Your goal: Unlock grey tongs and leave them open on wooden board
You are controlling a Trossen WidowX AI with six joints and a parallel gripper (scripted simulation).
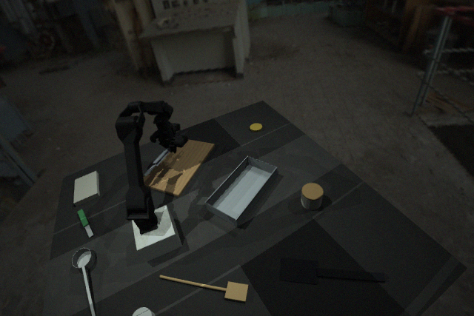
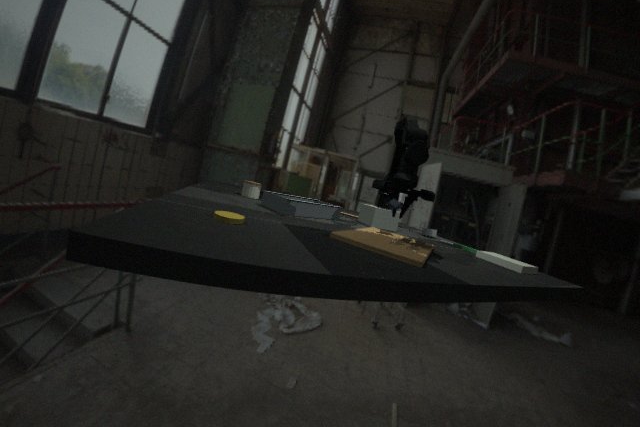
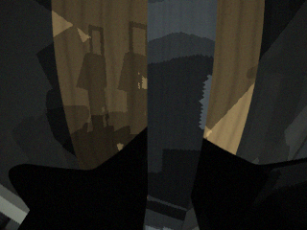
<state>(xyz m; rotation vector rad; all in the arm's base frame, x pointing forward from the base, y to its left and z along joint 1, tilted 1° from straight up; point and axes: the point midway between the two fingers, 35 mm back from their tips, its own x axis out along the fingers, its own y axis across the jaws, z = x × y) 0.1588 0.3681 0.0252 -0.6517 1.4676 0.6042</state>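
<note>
Now: gripper tip 80 mm above the wooden board. Also, from my gripper tip: grey block: 480 mm behind, 70 mm below, 50 mm to the left; yellow disc: 470 mm ahead, 80 mm to the left, 80 mm below; roasting tin: 320 mm to the right, 230 mm ahead, 60 mm below.
</note>
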